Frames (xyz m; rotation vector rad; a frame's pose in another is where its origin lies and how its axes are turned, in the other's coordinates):
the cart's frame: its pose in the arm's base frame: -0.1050 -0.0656 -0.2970 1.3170 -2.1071 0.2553
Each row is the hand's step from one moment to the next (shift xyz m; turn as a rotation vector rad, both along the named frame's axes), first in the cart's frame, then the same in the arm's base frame.
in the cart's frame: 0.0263 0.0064 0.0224 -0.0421 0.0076 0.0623
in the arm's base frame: -0.0226 -0.0269 -0.0006 -0.0194 0.0054 -0.0728
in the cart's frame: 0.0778 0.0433 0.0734 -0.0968 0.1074 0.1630
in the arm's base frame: -0.0907 -0.0713 -0.0034 -0.1303 0.0463 -0.1684
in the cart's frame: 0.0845 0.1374 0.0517 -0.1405 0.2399 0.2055
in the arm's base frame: -0.1649 -0.0208 0.0327 -0.2488 0.1223 -0.2066
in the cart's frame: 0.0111 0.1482 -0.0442 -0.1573 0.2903 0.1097
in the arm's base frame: -0.1130 0.0839 0.0651 -0.2480 0.2041 -0.1338
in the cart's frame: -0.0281 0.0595 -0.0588 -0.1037 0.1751 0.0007
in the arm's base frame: -0.0188 0.0771 0.0386 -0.1201 0.1605 -0.0349
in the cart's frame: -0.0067 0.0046 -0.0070 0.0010 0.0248 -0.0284
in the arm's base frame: 0.0009 0.0105 0.0022 -0.0101 0.0246 0.0268
